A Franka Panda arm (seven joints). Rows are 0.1 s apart.
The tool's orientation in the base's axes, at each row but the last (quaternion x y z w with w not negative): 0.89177 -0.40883 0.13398 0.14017; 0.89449 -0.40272 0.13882 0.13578; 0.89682 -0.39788 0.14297 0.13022; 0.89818 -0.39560 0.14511 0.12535; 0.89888 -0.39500 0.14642 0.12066
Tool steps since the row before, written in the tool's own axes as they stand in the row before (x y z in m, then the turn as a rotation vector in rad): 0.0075 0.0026 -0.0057 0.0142 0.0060 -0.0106; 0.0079 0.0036 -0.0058 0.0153 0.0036 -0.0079; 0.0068 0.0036 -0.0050 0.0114 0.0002 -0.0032; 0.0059 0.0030 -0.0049 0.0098 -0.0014 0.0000; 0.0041 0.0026 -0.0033 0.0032 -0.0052 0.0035
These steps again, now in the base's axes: 0.0020 -0.0048 0.0083 0.0030 -0.0098 0.0157; 0.0015 -0.0056 0.0087 0.0059 -0.0099 0.0132; 0.0009 -0.0052 0.0075 0.0067 -0.0067 0.0071; 0.0008 -0.0043 0.0070 0.0074 -0.0057 0.0034; 0.0002 -0.0034 0.0048 0.0065 0.0001 -0.0026
